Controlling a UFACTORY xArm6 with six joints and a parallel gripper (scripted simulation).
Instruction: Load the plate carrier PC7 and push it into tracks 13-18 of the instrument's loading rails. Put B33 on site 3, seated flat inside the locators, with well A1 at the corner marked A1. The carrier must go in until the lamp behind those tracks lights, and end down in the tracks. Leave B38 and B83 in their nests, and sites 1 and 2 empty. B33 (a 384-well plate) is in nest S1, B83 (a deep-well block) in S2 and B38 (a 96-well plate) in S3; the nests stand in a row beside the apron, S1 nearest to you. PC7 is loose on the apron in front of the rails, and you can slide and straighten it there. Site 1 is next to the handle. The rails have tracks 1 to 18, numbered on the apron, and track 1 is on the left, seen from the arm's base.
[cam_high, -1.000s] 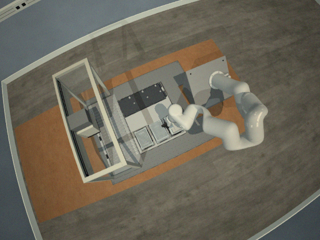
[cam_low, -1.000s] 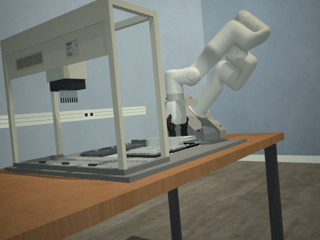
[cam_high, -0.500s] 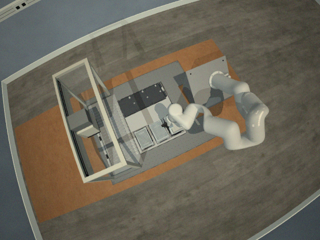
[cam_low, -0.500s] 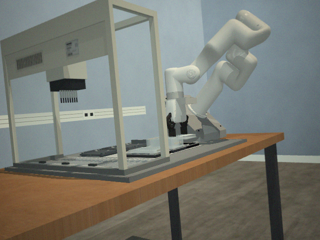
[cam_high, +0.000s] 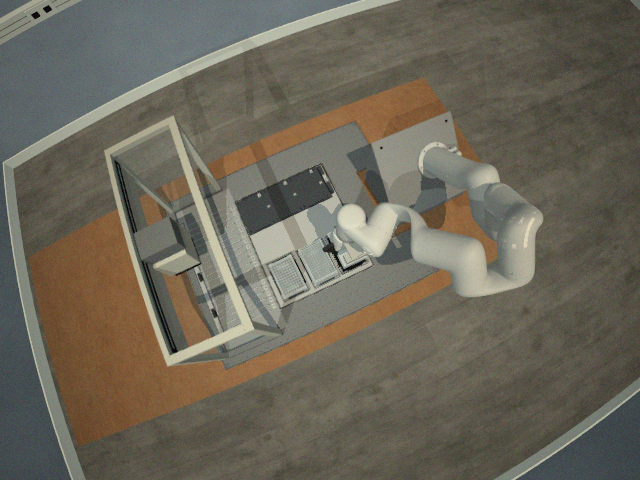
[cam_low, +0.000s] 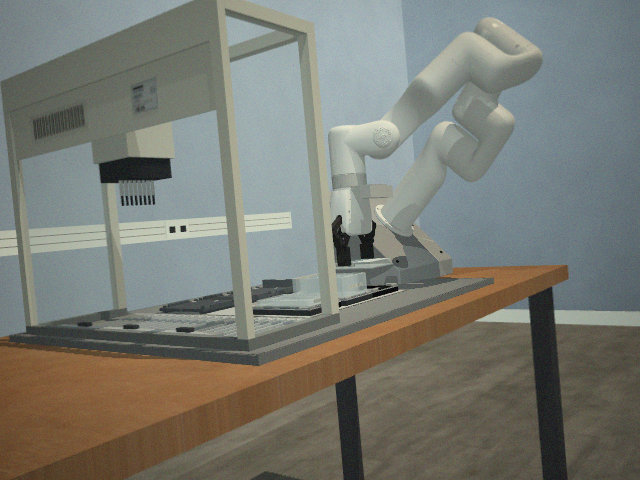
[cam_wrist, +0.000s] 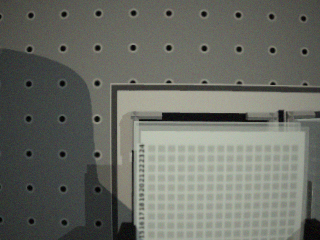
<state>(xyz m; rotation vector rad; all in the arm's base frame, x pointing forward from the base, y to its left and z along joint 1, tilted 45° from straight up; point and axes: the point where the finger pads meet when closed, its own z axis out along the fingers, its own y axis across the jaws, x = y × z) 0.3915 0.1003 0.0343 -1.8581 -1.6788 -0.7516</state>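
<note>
The nest S1 is 70 mm below my hand. Also, from my hand: 384-well plate B33: 10 mm below; 96-well plate B38: 220 mm ahead, 10 mm to the right, 60 mm below; deep-well block B83: 110 mm ahead, 10 mm to the right, 40 mm below.
</note>
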